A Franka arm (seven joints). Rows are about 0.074 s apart.
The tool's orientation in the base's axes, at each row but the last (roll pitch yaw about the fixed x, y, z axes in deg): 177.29, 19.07, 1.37; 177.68, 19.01, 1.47; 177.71, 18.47, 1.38; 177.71, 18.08, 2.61
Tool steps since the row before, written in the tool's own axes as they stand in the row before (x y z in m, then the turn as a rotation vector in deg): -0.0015, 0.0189, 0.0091, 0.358, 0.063, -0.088; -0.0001, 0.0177, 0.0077, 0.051, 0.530, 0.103; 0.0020, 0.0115, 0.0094, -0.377, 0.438, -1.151; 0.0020, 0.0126, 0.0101, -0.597, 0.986, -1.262
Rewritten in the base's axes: -0.0036, -0.0194, -0.0073, 0.369, -0.050, -0.031; -0.0019, -0.0181, -0.0066, 0.035, -0.533, -0.094; -0.0006, -0.0119, -0.0091, 0.022, -0.391, 1.227; -0.0005, -0.0130, -0.0097, -0.121, -0.941, 1.421
